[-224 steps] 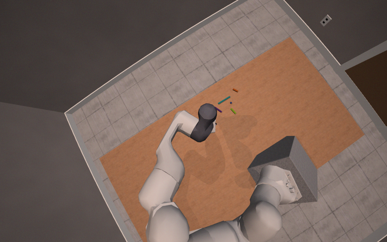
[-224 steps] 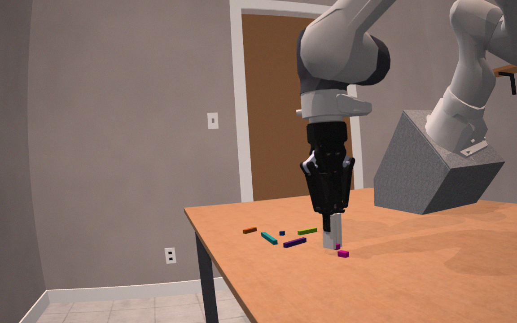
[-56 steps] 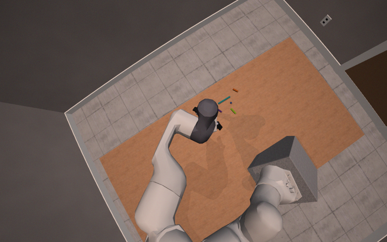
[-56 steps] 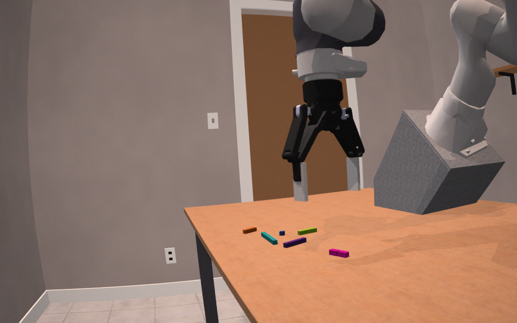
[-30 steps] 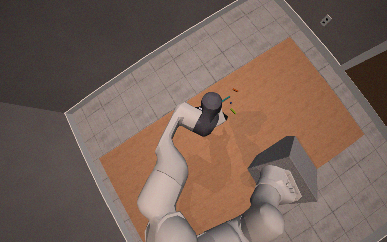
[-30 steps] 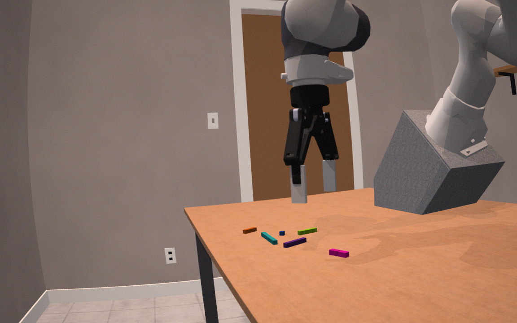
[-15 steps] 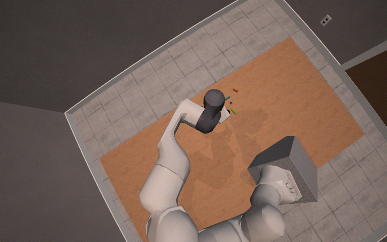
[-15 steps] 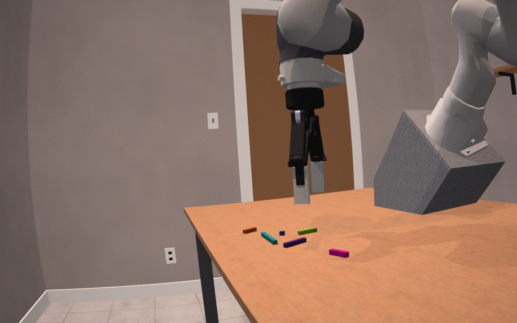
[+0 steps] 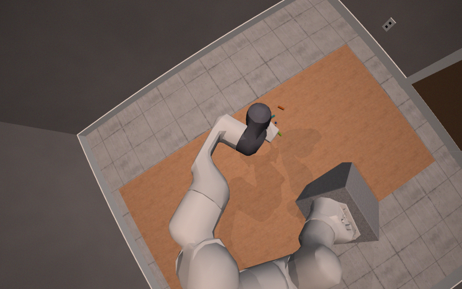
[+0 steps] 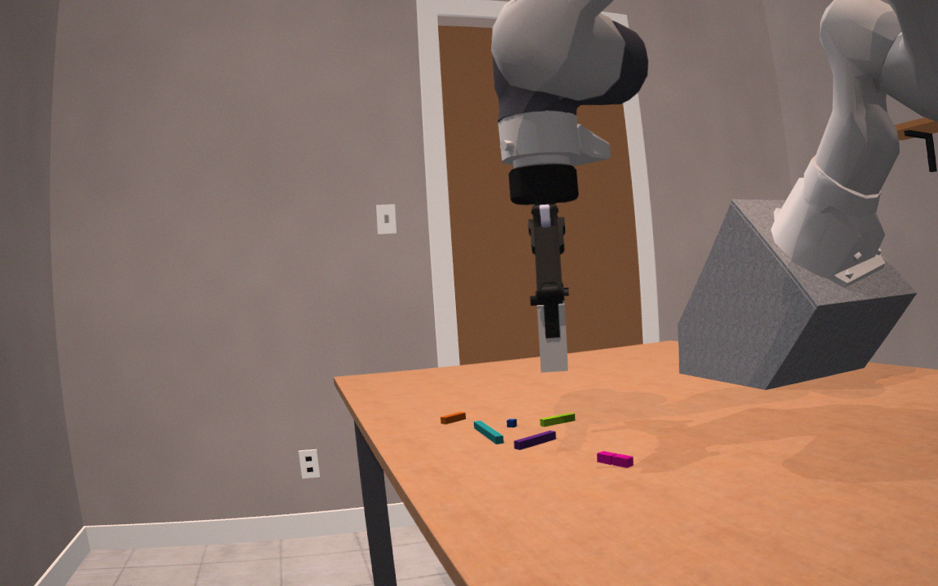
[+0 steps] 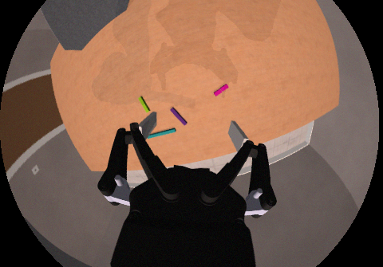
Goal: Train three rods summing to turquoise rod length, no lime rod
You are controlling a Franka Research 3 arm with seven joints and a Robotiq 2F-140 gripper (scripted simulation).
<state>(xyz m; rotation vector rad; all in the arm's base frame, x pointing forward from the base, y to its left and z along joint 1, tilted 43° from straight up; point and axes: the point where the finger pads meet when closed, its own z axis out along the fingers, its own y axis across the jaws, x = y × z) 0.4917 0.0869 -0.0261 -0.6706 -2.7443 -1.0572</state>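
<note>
The purple rod is 10 mm ahead of my hand, 50 mm to the right of it and 110 mm below it. Also, from my hand: lime rod: 60 mm behind, 130 mm to the right, 110 mm below; blue cube: 150 mm to the right, 110 mm below; turquoise rod: 40 mm ahead, 130 mm to the right, 110 mm below.
</note>
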